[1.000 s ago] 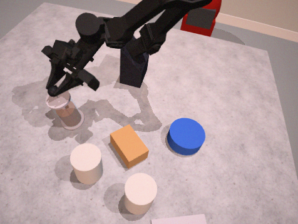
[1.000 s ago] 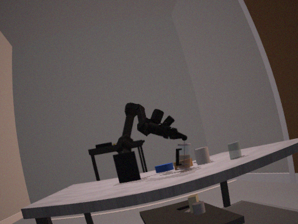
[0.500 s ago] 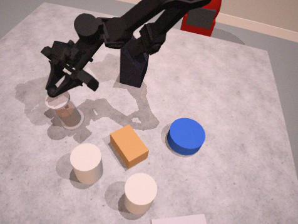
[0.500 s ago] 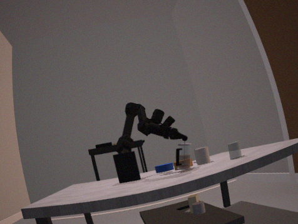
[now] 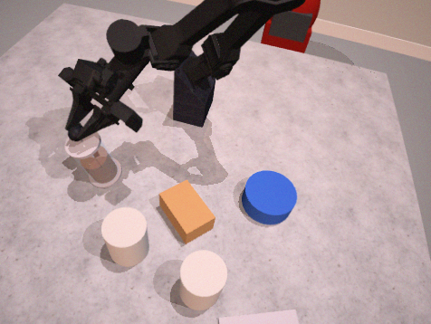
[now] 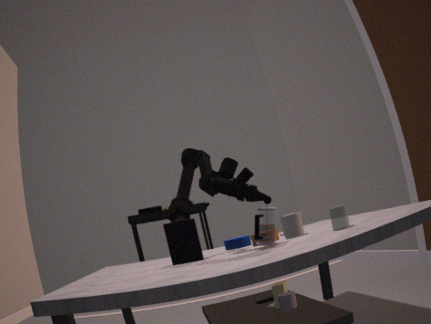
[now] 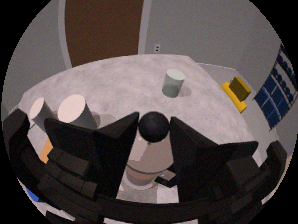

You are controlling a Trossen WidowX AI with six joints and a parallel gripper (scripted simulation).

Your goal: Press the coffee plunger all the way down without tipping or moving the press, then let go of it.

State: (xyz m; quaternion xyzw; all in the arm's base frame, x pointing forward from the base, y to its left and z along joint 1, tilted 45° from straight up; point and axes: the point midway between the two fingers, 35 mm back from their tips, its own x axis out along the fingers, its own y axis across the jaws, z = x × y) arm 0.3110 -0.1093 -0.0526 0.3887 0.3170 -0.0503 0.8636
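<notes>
Right now my gripper tip is 40 mm past the glass coffee press and 80 mm above it. The rest, counted from my gripper tip: orange block (10 mm behind, 230 mm to the left, 150 mm below); blue disc (110 mm behind, 400 mm to the left, 150 mm below).
</notes>
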